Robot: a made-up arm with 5 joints.
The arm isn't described. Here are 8 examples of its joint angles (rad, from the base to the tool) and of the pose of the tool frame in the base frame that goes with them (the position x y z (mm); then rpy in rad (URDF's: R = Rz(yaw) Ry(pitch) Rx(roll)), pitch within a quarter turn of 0, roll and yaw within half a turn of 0).
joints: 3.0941 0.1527 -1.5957 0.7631 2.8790
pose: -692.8 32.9 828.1 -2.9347 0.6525 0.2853
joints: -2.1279 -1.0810 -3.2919 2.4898 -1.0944
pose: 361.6 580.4 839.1 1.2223 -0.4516 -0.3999
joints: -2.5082 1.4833 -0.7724 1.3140 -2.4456
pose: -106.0 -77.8 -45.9 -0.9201 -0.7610 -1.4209
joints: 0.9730 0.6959 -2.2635 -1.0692 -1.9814
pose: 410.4 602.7 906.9 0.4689 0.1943 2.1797
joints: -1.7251 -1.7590 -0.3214 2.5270 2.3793
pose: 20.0 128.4 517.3 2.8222 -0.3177 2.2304
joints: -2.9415 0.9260 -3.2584 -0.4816 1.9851
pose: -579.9 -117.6 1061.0 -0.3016 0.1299 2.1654
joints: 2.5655 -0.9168 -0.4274 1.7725 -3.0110
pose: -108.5 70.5 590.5 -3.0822 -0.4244 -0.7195
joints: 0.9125 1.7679 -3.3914 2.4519 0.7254
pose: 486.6 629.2 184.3 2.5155 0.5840 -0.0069
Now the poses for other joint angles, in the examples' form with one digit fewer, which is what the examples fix.
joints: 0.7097 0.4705 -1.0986 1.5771 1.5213
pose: 414 356 349 2.193 0.040 -0.832
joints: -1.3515 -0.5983 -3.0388 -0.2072 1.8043
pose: -128 576 1143 0.689 -0.150 -2.743
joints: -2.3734 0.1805 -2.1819 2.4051 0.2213
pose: -376 -364 927 3.048 0.393 -2.613
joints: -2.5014 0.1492 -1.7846 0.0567 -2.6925
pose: -522 -388 1025 1.553 1.122 -0.947
